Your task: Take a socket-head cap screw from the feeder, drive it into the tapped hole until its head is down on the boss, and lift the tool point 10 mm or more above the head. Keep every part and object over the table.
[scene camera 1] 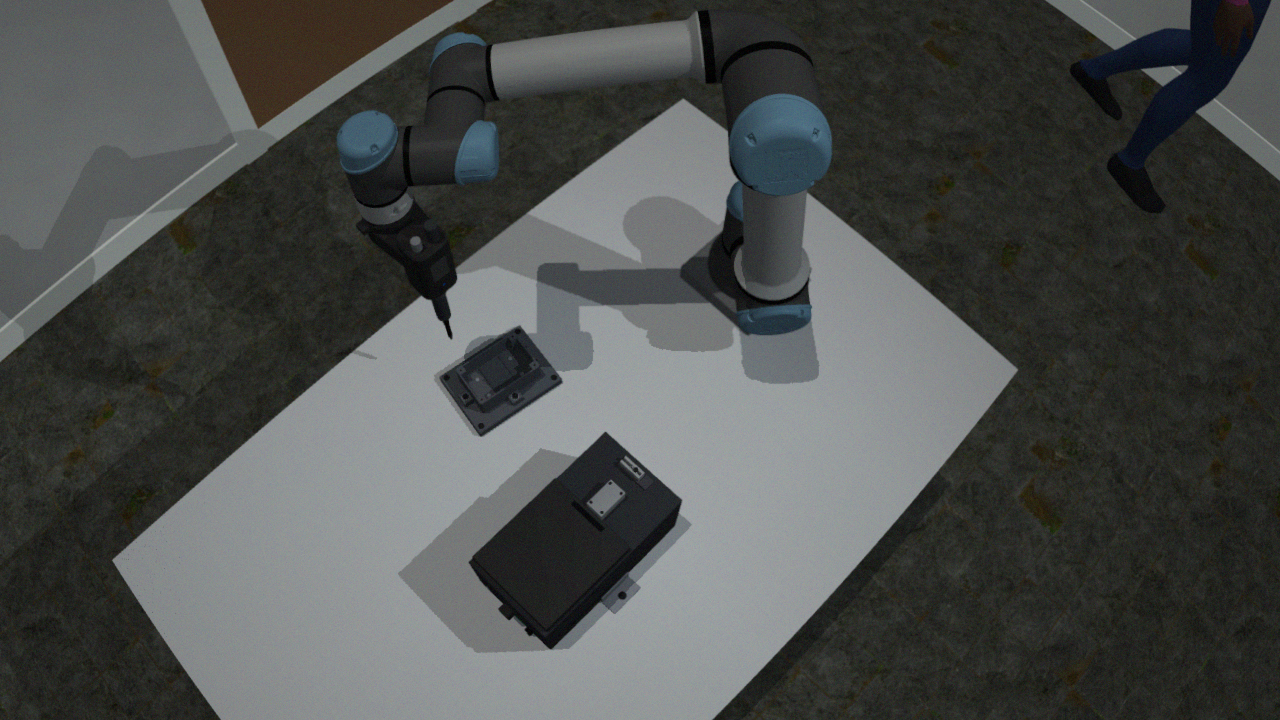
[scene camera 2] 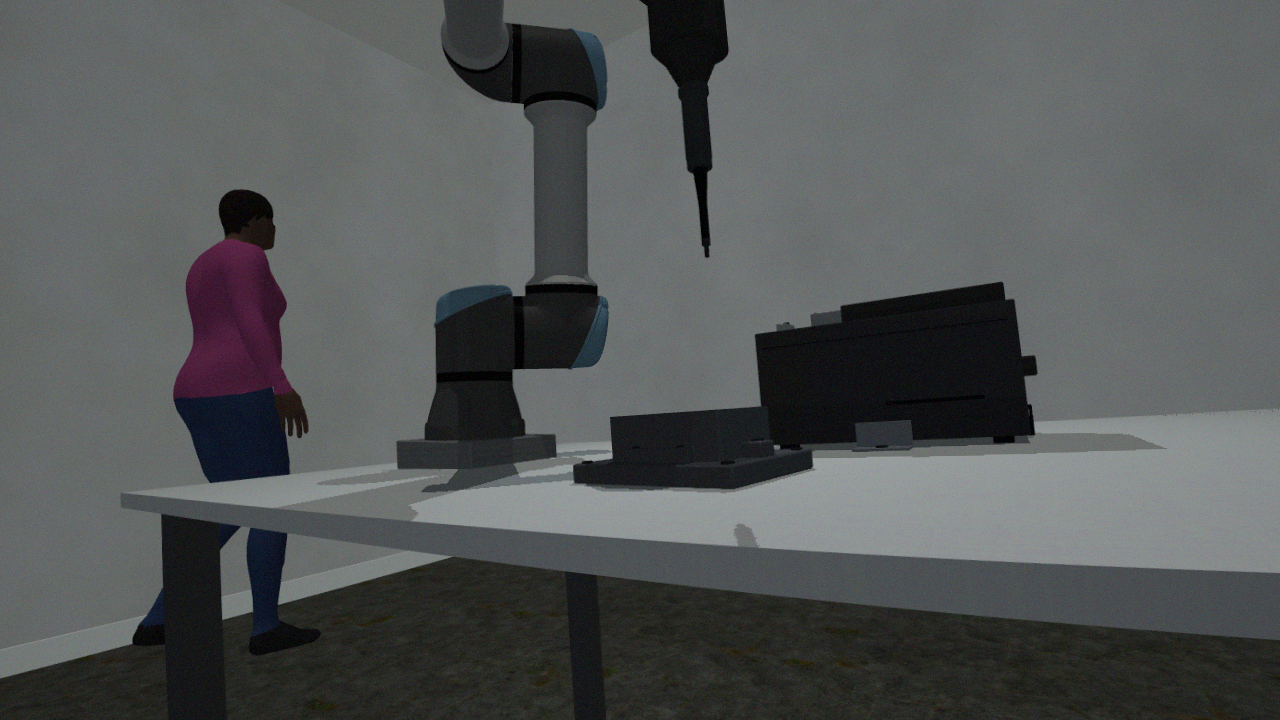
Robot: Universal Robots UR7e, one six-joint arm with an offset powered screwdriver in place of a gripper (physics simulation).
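My screwdriver (scene camera 1: 449,333) (scene camera 2: 706,249) points down, its tip well above the table near the dark fixture. A small stepped dark piece at the bit's end looks like a screw, upright on the bit; it is tiny in both views. The fixture, a dark plate with a raised hollow block (scene camera 1: 478,428) (scene camera 2: 689,438), lies on the table below the tip's height, apart from it. Its boss and tapped hole are too small to make out surely. The black screw feeder (scene camera 1: 554,555) (scene camera 2: 895,376) stands farther off, with a small light pick-up piece (scene camera 1: 631,468) (scene camera 2: 785,326) on top.
A light plate (scene camera 1: 605,498) (scene camera 2: 826,317) sits on the feeder's top. A small grey bracket (scene camera 1: 621,594) (scene camera 2: 883,434) stands beside the feeder. The arm's base (scene camera 1: 774,318) (scene camera 2: 476,450) stands on the white table (scene camera 1: 304,501) (scene camera 2: 501,514). A person (scene camera 1: 1181,80) (scene camera 2: 230,322) stands beyond the table.
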